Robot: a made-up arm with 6 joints. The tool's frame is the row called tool. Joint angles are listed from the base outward. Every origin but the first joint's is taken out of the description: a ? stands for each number. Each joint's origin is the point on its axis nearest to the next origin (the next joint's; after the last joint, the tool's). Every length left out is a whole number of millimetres.
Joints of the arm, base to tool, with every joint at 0 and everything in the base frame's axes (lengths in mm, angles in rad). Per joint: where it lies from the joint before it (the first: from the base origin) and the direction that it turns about. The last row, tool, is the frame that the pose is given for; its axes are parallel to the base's.
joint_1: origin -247 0 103 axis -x
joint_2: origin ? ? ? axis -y
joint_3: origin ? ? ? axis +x
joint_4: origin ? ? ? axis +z
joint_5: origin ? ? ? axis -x
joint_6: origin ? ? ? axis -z
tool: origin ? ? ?
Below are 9 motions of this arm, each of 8 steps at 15 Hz.
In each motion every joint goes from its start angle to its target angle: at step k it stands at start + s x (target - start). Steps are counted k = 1, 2, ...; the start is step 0. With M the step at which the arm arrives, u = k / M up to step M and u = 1 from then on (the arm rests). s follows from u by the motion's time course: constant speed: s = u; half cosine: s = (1 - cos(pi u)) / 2; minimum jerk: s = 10 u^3 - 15 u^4 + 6 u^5.
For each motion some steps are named. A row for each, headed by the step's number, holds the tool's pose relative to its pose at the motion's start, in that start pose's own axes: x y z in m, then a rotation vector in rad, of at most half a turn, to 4 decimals.
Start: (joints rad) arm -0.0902 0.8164 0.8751 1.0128 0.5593 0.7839
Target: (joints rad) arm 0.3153 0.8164 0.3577 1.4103 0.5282 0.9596
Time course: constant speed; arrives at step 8
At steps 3, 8:
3: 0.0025 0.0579 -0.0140 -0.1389 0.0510 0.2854
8: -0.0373 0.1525 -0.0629 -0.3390 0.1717 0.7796

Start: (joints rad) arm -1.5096 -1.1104 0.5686 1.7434 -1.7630 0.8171
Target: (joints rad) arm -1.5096 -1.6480 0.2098 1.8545 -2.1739 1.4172
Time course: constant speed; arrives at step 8
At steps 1, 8:
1: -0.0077 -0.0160 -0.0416 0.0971 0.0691 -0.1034
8: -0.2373 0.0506 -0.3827 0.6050 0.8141 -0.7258

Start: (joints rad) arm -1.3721 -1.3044 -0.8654 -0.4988 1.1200 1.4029
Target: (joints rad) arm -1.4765 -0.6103 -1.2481 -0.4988 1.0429 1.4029
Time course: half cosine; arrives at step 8
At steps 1, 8:
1: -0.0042 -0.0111 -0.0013 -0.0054 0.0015 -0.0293
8: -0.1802 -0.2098 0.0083 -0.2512 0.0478 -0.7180

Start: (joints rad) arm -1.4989 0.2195 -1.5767 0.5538 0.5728 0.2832
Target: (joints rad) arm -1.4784 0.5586 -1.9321 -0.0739 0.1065 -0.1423
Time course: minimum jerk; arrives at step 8
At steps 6, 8:
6: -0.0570 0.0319 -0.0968 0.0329 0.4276 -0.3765
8: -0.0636 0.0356 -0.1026 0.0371 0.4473 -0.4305

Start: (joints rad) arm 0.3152 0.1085 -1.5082 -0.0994 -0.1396 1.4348
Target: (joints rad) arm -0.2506 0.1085 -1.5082 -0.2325 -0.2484 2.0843
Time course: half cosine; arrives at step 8
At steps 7, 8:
7: -0.1075 -0.2145 -0.2244 -0.2336 0.6128 -0.7576
8: -0.1173 -0.2225 -0.2294 -0.2523 0.6346 -0.7860

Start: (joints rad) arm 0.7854 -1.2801 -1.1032 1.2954 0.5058 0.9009
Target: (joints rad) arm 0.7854 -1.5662 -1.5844 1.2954 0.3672 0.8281
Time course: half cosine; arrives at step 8
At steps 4, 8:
4: 0.0047 0.0418 -0.0445 -0.0890 0.1386 0.2674
8: -0.0079 0.0735 -0.0883 -0.1954 0.2559 0.5291

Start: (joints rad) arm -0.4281 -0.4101 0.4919 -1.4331 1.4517 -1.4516
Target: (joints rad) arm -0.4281 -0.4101 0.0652 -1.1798 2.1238 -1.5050
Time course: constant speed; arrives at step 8
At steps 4, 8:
4: 0.0498 0.0042 -0.0443 -0.1556 0.3624 -0.1900
8: 0.0974 -0.0099 -0.0941 -0.2286 0.7510 -0.4179

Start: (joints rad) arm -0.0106 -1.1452 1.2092 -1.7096 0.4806 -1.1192
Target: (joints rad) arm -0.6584 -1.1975 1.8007 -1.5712 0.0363 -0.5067
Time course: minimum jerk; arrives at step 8
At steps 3, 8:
3: -0.0264 -0.0350 -0.0005 0.1098 0.1419 -0.0180
8: -0.0927 -0.1375 -0.0193 0.3458 0.6714 -0.2782

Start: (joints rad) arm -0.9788 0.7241 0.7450 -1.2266 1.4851 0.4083
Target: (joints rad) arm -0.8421 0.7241 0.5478 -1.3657 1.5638 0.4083
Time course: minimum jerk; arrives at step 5
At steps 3, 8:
3: -0.0191 -0.0086 0.0185 -0.1522 -0.0272 -0.1867
8: -0.0289 -0.0120 0.0264 -0.2156 -0.0357 -0.2764

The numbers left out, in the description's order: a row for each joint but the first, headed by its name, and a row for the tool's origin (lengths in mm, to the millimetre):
joint_2: 0 62 2
joint_3: -102 0 87
joint_4: 0 8 -85
joint_5: -129 153 0
joint_6: 0 -237 21
tool: 249 97 0

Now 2 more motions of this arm.
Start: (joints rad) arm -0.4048 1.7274 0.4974 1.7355 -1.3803 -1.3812
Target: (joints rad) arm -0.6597 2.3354 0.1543 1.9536 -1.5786 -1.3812
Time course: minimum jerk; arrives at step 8
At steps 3, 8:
3: -0.0205 0.0132 0.0113 0.0728 0.1169 -0.1302
8: -0.0369 0.0384 0.0396 0.1694 0.3548 -0.5836

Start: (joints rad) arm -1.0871 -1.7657 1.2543 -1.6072 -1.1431 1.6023
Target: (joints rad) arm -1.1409 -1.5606 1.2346 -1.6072 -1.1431 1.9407
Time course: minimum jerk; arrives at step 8
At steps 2, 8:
2: 0.0046 -0.0032 0.0020 -0.0187 0.0006 -0.0232
8: 0.0363 -0.0322 0.0294 -0.1822 -0.0209 -0.2279

